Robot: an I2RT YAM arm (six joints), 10 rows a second.
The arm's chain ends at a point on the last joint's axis. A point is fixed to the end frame.
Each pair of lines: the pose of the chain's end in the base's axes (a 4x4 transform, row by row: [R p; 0 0 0 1], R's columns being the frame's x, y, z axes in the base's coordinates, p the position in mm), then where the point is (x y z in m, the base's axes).
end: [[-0.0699, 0.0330, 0.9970, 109.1], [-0.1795, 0.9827, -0.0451, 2.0], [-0.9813, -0.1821, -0.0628, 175.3], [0, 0, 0, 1]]
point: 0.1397 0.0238 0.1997
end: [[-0.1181, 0.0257, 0.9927, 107.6], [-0.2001, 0.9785, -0.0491, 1.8], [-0.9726, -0.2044, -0.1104, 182.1], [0, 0, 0, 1]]
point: 0.1394 0.0240 0.2045
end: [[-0.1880, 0.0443, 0.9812, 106.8], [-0.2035, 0.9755, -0.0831, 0.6], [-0.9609, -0.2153, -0.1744, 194.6], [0, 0, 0, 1]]
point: 0.1407 0.0219 0.2147
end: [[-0.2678, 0.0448, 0.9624, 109.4], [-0.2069, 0.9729, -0.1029, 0.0], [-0.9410, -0.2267, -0.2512, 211.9], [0, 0, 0, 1]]
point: 0.1452 0.0208 0.2290
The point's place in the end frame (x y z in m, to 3 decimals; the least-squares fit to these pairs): -0.030 0.018 0.028
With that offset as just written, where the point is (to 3 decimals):
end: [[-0.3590, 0.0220, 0.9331, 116.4], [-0.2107, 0.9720, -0.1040, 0.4], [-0.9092, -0.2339, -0.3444, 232.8], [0, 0, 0, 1]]
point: 0.154 0.021 0.246
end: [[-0.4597, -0.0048, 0.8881, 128.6], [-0.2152, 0.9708, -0.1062, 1.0], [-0.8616, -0.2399, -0.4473, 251.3], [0, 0, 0, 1]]
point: 0.167 0.022 0.260
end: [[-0.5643, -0.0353, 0.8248, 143.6], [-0.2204, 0.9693, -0.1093, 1.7], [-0.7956, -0.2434, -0.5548, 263.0], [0, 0, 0, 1]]
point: 0.183 0.023 0.267
